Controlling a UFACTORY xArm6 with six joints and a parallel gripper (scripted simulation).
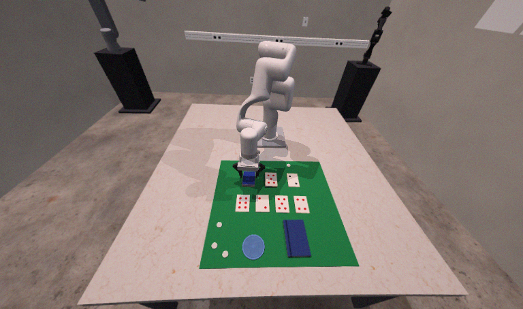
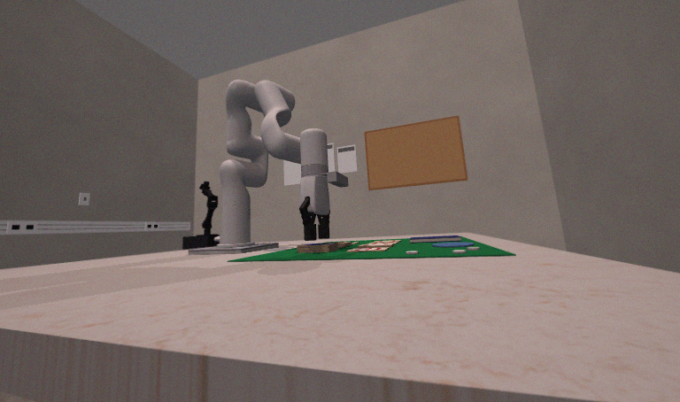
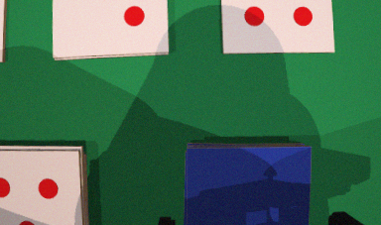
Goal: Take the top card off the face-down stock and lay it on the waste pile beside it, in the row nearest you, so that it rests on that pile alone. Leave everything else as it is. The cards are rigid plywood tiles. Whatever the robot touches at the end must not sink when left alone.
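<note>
My gripper is now 130 mm to the right of the green mat, 130 mm short of it and 60 mm above it. From my hand the other things lie so: blue box: 300 mm ahead, 190 mm to the left, 40 mm below.
</note>
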